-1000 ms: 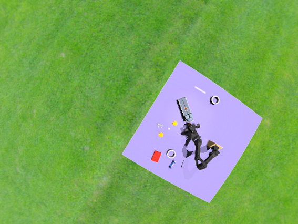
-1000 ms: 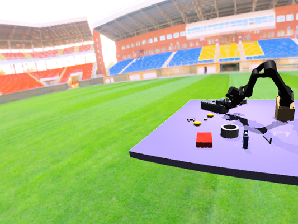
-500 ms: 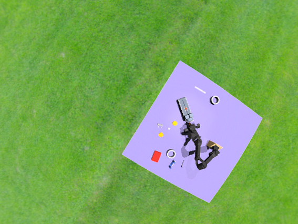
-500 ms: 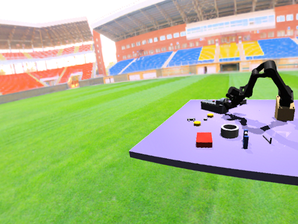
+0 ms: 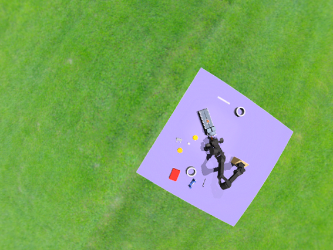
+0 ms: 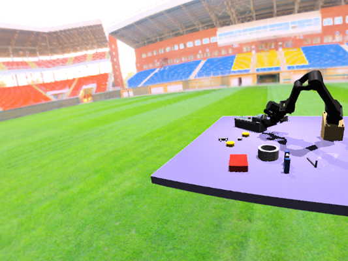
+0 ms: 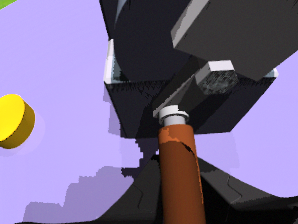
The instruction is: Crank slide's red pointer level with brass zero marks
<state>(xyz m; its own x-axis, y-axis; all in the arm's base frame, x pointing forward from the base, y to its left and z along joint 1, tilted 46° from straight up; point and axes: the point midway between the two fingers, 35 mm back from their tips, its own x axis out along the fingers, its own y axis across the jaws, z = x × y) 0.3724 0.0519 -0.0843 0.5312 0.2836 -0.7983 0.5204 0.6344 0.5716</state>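
My gripper tip is 30 mm below the brown crank handle, 20 mm past it and 10 mm to the right of it. Round my gripper tip: red pointer 130 mm ahead, 100 mm to the right, 50 mm above; then white bar 390 mm to the right, 110 mm ahead, 40 mm below; then small grey bracket 230 mm ahead, 220 mm to the left, 30 mm below.
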